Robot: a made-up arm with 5 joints. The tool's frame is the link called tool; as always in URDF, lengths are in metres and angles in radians. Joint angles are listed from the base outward. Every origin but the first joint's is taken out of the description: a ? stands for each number. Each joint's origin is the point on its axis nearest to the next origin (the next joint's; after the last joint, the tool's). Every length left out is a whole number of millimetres.
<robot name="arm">
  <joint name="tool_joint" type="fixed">
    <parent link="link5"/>
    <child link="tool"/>
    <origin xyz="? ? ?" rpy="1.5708 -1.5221 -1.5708"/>
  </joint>
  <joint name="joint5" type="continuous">
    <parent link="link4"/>
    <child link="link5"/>
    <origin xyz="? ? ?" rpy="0 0 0"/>
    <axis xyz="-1 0 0"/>
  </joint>
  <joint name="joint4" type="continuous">
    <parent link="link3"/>
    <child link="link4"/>
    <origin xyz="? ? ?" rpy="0 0 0"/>
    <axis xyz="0 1 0"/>
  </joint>
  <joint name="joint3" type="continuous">
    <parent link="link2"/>
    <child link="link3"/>
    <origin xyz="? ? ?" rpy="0 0 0"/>
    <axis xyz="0 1 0"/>
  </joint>
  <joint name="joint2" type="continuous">
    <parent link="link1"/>
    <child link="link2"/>
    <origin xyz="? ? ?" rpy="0 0 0"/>
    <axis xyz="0 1 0"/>
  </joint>
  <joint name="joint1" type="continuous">
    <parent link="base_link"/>
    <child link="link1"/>
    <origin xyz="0.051 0 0.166" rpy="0 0 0"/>
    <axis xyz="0 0 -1"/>
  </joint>
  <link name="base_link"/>
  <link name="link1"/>
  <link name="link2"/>
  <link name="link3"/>
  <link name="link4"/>
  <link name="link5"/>
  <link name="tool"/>
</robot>
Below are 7 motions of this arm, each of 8 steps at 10 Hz.
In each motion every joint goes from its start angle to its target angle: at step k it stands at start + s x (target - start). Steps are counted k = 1, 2, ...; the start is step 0. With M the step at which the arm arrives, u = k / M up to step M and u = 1 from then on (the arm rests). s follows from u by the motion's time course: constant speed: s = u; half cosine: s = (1 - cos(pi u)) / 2; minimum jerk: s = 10 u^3 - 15 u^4 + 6 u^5.
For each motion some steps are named. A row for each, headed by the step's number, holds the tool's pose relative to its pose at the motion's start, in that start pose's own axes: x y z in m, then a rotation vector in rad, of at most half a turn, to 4 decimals.
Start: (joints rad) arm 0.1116 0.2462 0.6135 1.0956 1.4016
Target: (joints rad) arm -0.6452 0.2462 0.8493 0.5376 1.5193
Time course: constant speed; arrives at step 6
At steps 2, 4, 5, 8:
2: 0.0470 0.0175 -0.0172 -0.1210 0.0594 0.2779
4: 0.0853 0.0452 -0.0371 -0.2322 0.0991 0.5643
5: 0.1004 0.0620 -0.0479 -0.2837 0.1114 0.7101
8: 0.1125 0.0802 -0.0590 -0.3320 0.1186 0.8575

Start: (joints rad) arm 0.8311 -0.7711 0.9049 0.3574 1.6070
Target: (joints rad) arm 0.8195 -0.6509 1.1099 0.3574 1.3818
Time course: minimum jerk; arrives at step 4
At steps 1, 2, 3, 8:
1: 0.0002 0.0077 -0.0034 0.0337 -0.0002 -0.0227
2: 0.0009 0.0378 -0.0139 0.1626 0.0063 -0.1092
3: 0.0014 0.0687 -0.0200 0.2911 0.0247 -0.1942
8: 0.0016 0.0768 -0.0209 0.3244 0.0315 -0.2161

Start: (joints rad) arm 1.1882 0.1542 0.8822 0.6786 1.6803
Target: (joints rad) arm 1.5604 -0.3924 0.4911 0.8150 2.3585
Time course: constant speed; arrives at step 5
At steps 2, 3, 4, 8:
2: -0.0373 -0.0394 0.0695 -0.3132 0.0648 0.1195
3: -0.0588 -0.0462 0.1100 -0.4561 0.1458 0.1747
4: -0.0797 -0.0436 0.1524 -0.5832 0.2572 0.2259
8: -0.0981 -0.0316 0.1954 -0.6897 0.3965 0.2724

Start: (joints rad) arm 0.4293 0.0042 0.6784 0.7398 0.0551
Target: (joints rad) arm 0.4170 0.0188 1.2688 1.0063 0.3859
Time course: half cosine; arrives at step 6
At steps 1, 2, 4, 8:
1: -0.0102 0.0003 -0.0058 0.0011 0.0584 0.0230
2: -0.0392 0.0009 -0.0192 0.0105 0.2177 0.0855
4: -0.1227 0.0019 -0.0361 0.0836 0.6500 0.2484
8: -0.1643 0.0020 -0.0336 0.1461 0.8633 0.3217

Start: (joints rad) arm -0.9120 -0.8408 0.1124 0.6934 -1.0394
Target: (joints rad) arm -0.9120 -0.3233 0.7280 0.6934 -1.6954
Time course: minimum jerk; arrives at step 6
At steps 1, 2, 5, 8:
1: -0.0037 -0.0071 -0.0075 -0.0358 0.0183 -0.0233
2: -0.0237 -0.0452 -0.0390 -0.2179 0.0957 -0.1370
5: -0.1206 -0.2301 -0.0624 -1.0944 0.1838 -0.5677
8: -0.1248 -0.2381 -0.0590 -1.1380 0.1775 -0.5833

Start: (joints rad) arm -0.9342 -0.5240 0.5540 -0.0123 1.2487
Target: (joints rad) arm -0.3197 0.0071 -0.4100 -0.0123 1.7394
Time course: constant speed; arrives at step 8
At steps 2, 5, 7, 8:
2: -0.0289 -0.0479 -0.0114 -0.1498 0.1135 0.1279
5: -0.0780 -0.1164 -0.0091 -0.3452 0.3175 0.3463
7: -0.1111 -0.1578 0.0057 -0.4528 0.4741 0.5065
8: -0.1268 -0.1768 0.0170 -0.4991 0.5580 0.5902

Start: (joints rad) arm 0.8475 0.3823 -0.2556 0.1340 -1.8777
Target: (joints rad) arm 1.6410 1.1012 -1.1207 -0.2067 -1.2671
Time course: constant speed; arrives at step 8
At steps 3, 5, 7, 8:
3: 0.1112 0.0449 -0.0102 0.2464 -0.2422 0.1765
5: 0.1897 0.0659 0.0077 0.3768 -0.4412 0.3170
7: 0.2647 0.0779 0.0451 0.4735 -0.6663 0.4712
8: 0.2990 0.0801 0.0706 0.5076 -0.7877 0.5522

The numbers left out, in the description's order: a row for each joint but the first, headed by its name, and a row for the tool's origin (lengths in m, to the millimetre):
tool: 0 0 0
joint5: 0.07 0 0
joint4: 0.212 0 0.008
joint3: 0.031 0 0.123
joint2: 0.027 0.004 0

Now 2 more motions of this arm.
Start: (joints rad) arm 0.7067 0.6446 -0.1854 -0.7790 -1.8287
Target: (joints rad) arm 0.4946 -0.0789 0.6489 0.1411 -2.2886
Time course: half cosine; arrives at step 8
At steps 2, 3, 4, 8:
2: -0.0110 -0.0042 0.0088 -0.1524 -0.0219 -0.0747
3: -0.0223 -0.0088 0.0223 -0.3199 -0.0570 -0.1512
4: -0.0342 -0.0140 0.0430 -0.5148 -0.1133 -0.2313
8: -0.0549 -0.0245 0.1169 -1.0002 -0.3401 -0.3736

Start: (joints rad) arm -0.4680 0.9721 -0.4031 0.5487 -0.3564
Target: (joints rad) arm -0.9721 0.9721 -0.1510 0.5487 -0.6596
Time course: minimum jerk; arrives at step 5
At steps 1, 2, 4, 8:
1: -0.0077 0.0081 -0.0016 0.0057 0.0184 0.0088
2: -0.0443 0.0408 -0.0064 0.0228 0.0998 0.0504
4: -0.1429 0.0942 -0.0047 0.0119 0.2782 0.1659
8: -0.1524 0.0972 -0.0037 0.0074 0.2928 0.1776

